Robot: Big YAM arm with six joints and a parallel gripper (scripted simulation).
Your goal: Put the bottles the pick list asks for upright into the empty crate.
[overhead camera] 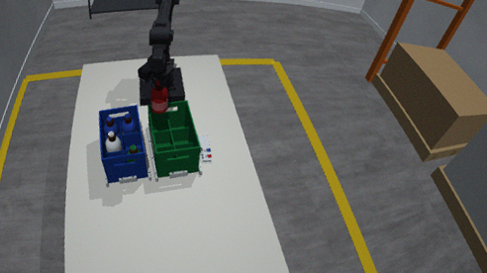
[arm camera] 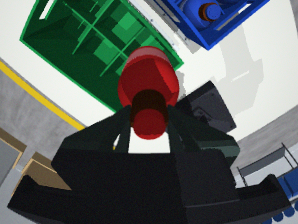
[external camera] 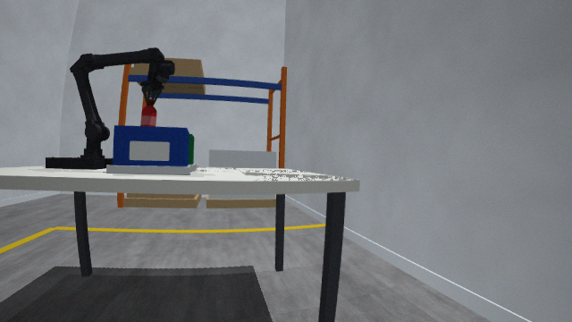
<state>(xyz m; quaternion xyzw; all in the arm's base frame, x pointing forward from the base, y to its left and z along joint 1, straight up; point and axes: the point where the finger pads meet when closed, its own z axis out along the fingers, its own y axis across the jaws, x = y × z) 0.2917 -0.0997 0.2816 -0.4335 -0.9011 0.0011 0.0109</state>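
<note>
Right now the red bottle is 60 mm below my hand. The rest, counted from my hand: blue crate: 50 mm ahead, 190 mm to the right, 250 mm below; then green crate: 90 mm ahead, 30 mm to the left, 250 mm below; then blue bottle: 30 mm behind, 140 mm to the right, 240 mm below.
</note>
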